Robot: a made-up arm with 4 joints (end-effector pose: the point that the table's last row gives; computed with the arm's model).
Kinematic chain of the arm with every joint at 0, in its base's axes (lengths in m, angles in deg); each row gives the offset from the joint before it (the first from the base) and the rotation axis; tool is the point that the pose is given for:
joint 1: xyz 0 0 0.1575 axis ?
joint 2: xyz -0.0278 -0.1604 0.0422 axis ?
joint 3: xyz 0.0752 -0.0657 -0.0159 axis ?
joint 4: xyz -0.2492 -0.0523 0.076 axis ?
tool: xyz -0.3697 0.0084 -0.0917
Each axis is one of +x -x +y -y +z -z.
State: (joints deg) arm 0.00 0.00 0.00 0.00
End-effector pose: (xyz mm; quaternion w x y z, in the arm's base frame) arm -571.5 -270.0 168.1 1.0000 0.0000 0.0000 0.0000
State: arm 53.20 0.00 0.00 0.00
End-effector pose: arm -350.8 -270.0 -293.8 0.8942 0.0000 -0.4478 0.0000
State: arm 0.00 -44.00 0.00 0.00
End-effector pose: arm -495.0 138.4 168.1 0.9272 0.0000 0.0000 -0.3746
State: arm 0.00 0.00 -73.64 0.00
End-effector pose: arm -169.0 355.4 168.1 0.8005 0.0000 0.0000 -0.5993
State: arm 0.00 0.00 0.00 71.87
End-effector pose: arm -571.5 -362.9 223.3 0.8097 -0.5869 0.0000 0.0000
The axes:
joint 1: -y
joint 2: +z
joint 3: +z
joint 4: -x

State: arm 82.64 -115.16 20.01 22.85
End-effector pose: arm -32.8 423.1 17.0 0.5932 0.3774 -0.3268 -0.6316
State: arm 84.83 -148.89 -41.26 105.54
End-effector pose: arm -72.5 -111.4 674.4 0.4954 0.4585 0.6216 -0.3974
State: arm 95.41 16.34 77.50 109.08
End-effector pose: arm -146.9 -810.3 390.4 0.1734 0.6878 0.6935 0.1264
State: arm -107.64 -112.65 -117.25 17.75
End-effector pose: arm -90.2 -631.4 -167.0 0.3589 0.6847 0.2538 0.5814
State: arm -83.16 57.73 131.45 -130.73
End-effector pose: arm 248.4 -44.7 -498.3 0.6263 -0.2213 -0.6556 -0.3591
